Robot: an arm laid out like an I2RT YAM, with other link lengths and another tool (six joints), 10 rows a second.
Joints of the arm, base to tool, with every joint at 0 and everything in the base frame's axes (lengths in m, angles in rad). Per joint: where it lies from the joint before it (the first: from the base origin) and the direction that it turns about. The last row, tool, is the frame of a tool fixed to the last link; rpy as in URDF.
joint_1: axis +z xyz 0 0 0.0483
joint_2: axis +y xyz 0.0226 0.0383 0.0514
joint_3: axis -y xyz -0.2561 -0.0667 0
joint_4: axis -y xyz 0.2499 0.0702 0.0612
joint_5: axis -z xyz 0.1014 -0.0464 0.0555
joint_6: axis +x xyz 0.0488 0 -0.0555
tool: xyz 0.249 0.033 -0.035 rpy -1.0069 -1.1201 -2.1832
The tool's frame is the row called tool.
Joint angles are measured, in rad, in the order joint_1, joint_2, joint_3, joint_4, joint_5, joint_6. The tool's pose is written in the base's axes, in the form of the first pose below.
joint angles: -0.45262 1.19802 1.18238 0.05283 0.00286 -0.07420
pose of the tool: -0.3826, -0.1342, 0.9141, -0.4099, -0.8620, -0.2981, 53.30, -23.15, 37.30
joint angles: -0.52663 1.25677 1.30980 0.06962 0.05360 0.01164
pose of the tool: -0.5036, -0.1155, 0.8562, -0.4669, -0.7975, -0.3822, 51.79, -28.63, 43.23
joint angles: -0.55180 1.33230 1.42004 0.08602 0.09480 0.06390
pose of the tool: -0.5740, -0.1018, 0.8125, -0.4809, -0.7612, -0.4351, 51.76, -31.60, 46.84
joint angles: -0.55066 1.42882 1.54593 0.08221 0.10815 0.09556
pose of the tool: -0.6082, -0.1089, 0.7863, -0.4666, -0.7522, -0.4652, 53.40, -32.88, 49.16
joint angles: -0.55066 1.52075 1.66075 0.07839 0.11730 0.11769
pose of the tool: -0.6325, -0.1129, 0.7663, -0.4554, -0.7461, -0.4858, 55.02, -34.11, 50.78
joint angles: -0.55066 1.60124 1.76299 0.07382 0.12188 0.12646
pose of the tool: -0.6483, -0.1103, 0.7533, -0.4472, -0.7456, -0.4940, 56.44, -35.12, 52.03
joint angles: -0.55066 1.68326 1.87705 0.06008 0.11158 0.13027
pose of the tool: -0.6596, -0.1108, 0.7434, -0.4308, -0.7548, -0.4947, 58.00, -35.70, 53.38
